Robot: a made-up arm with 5 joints.
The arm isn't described. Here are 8 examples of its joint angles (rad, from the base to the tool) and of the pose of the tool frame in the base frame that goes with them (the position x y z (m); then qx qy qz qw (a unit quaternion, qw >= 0)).
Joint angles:
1: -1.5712 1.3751 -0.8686 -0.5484 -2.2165
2: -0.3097 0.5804 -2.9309 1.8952 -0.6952
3: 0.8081 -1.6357 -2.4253 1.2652 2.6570
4: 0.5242 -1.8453 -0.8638 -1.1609 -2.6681
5: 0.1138 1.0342 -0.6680 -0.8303 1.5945
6: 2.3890 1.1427 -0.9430 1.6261 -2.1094
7: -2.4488 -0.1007 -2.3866 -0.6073 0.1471
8: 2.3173 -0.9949 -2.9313 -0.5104 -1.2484
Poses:
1: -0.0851 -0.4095 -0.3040 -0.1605 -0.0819 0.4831 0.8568
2: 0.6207 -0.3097 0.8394 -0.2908 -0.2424 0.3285 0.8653
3: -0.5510 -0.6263 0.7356 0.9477 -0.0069 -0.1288 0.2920
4: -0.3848 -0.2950 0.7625 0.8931 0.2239 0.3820 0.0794
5: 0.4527 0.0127 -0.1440 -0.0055 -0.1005 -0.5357 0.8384
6: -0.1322 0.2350 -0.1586 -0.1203 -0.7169 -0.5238 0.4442
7: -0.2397 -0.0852 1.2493 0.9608 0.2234 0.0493 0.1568
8: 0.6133 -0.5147 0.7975 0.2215 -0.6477 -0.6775 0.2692
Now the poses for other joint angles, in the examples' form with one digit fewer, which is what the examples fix.
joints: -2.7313 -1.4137 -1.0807 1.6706 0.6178
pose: -0.001 0.076 0.801 -0.396 0.027 -0.918 0.010
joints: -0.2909 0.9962 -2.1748 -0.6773 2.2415
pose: 0.907 -0.308 0.456 0.505 -0.470 -0.622 0.369
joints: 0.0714 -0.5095 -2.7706 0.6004 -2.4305
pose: -0.273 -0.093 1.292 0.942 0.233 -0.200 0.134
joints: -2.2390 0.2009 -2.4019 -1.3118 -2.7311
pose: -0.263 -0.227 1.088 0.410 -0.879 -0.077 0.231
